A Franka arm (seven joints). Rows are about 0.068 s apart.
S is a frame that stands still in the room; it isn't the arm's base.
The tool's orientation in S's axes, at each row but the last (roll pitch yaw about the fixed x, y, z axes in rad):
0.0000, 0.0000, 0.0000
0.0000, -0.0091, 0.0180
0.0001, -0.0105, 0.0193
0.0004, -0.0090, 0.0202
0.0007, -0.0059, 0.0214
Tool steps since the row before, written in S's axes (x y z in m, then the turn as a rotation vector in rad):
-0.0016, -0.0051, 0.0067, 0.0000, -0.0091, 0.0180
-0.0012, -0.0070, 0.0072, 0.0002, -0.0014, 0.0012
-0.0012, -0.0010, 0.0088, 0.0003, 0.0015, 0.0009
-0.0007, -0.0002, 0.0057, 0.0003, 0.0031, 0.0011
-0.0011, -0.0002, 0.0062, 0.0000, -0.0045, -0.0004
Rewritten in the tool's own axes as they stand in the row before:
-0.0016, -0.0051, 0.0067, 0.0000, -0.0091, 0.0180
-0.0013, -0.0070, 0.0072, 0.0002, -0.0014, 0.0012
-0.0011, -0.0010, 0.0088, 0.0003, 0.0015, 0.0009
-0.0007, -0.0002, 0.0057, 0.0004, 0.0031, 0.0011
-0.0011, -0.0002, 0.0062, -0.0001, -0.0045, -0.0004

